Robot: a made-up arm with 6 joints.
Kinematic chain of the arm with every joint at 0, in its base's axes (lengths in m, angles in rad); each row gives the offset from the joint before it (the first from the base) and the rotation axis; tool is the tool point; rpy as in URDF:
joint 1: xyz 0 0 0.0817 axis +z
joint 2: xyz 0 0 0 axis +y
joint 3: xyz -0.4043 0 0.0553 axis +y
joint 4: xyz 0.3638 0 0.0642 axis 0.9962 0 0.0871
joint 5: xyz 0 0 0 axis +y
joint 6: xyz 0.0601 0 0.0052 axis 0.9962 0 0.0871
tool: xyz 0 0 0 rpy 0 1.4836 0
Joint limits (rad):
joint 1: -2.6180..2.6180
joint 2: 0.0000..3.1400
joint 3: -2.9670..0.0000
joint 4: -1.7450..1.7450
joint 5: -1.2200..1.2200
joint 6: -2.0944..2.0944
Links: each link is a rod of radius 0.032 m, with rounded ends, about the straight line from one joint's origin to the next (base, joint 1, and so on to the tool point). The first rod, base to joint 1, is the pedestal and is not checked.
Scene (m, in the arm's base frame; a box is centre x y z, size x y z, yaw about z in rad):
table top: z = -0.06
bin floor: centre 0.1 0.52 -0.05 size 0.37 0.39 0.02 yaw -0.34
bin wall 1: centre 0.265 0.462 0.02 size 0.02 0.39 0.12 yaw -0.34
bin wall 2: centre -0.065 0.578 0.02 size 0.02 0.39 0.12 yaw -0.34
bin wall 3: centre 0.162 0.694 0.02 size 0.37 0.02 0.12 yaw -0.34
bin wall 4: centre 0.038 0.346 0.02 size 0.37 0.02 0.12 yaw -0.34
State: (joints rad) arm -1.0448 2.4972 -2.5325 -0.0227 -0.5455 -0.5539
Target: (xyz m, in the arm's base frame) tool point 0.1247 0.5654 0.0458
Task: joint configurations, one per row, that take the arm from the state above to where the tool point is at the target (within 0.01 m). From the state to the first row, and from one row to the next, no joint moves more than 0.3 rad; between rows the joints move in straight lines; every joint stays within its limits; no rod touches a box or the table.
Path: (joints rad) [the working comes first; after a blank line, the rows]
Joints at the target: 1.3466 2.2438 -1.1748 -0.1493 -0.4747 -0.5539
Straight joint move there: touches bin wall 1.

1: -0.7791 2.4454 -2.3840 -0.0368 -0.5390 -0.5539
2: -0.5134 2.3935 -2.2356 -0.0508 -0.5325 -0.5539
3: -0.2477 2.3417 -2.0871 -0.0649 -0.5260 -0.5539
4: 0.0180 2.2898 -1.9386 -0.0790 -0.5195 -0.5539
5: 0.2837 2.2380 -1.7902 -0.0930 -0.5130 -0.5539
6: 0.5494 2.1862 -1.6417 -0.1071 -0.5066 -0.5539
7: 0.8151 2.1343 -1.4932 -0.1211 -0.5001 -0.5539
8: 1.0808 2.0825 -1.3448 -0.1352 -0.4936 -0.5539
9: 1.3465 2.0307 -1.1963 -0.1493 -0.4871 -0.5539
10: 1.3466 2.2438 -1.1748 -0.1493 -0.4747 -0.5539

